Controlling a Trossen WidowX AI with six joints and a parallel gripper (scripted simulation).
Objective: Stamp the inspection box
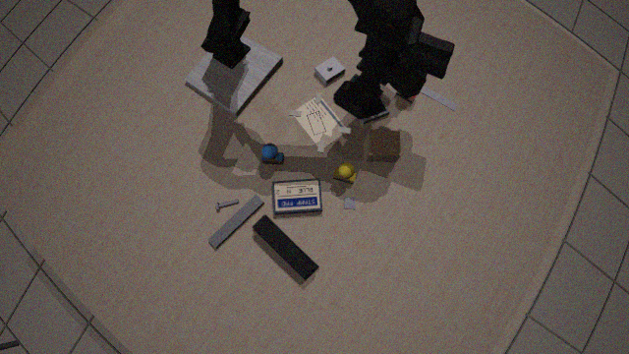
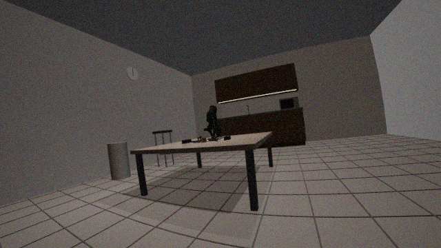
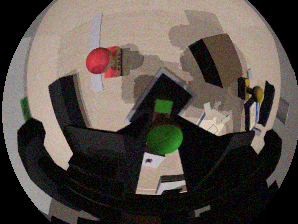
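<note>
The black ink pad lies 4 cm below my gripper tip. From my gripper tip the other things lie so: grey block: 10 cm behind, 3 cm below, 1 cm to the left; then green-knobbed stamp: right at my gripper tip; then red stamp: 6 cm to the left, 6 cm ahead, 3 cm below.
</note>
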